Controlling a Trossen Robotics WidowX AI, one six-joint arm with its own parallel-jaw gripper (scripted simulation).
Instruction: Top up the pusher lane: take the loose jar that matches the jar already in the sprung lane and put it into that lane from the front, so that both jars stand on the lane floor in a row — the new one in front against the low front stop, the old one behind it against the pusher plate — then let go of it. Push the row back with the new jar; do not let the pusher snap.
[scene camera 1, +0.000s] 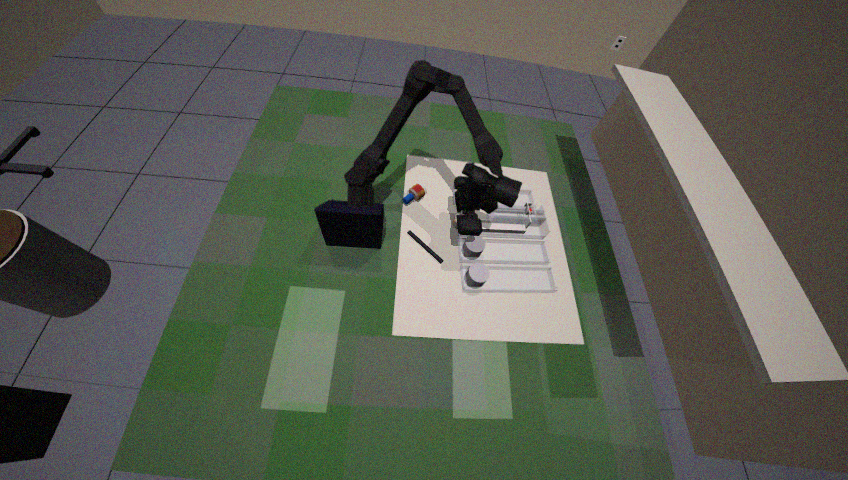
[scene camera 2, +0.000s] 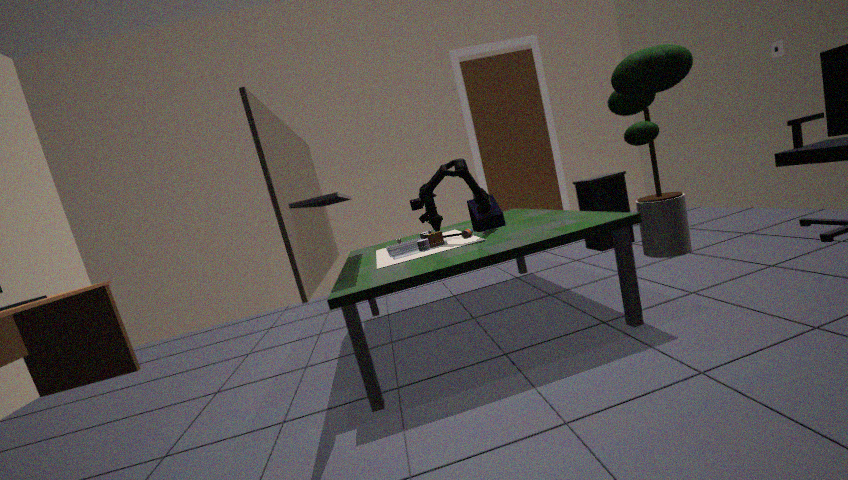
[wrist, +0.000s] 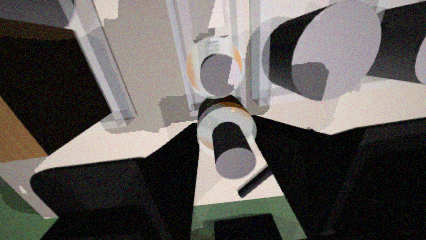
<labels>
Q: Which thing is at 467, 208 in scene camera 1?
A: My gripper.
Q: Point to a sprung lane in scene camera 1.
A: At 539, 228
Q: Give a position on a brown box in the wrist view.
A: At 57, 98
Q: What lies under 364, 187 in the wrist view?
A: My gripper.
</labels>
